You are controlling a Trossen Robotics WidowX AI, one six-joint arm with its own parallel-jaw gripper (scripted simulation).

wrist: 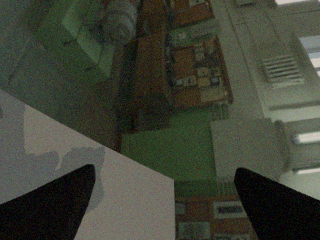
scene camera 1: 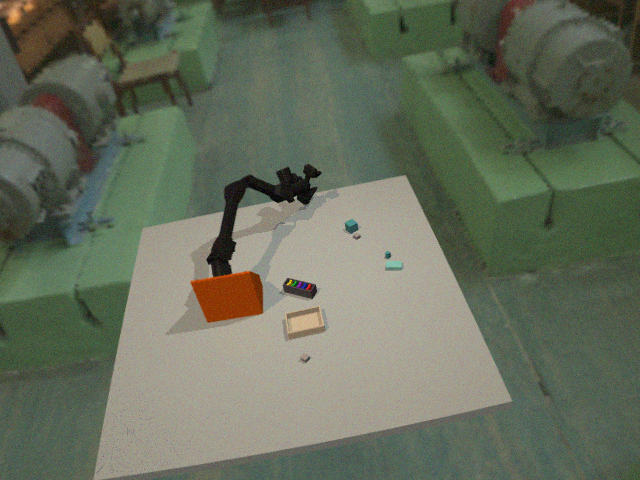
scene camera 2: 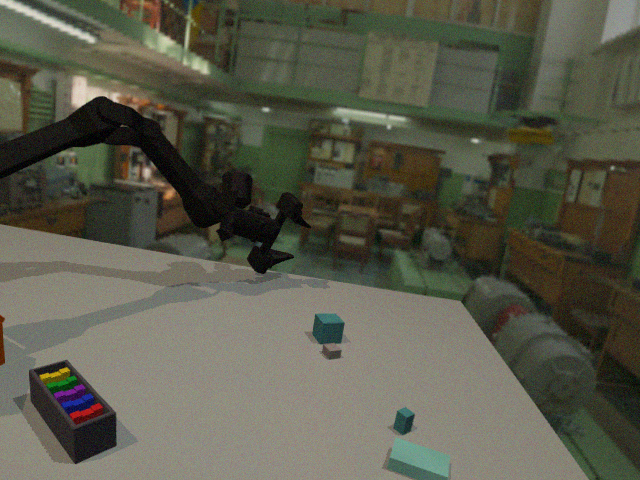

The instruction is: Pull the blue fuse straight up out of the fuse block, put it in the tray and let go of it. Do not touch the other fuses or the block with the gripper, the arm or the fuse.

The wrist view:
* my gripper: 167, 174
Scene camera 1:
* tan tray: 303, 322
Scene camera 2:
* my gripper: 301, 241
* teal cube: 328, 328
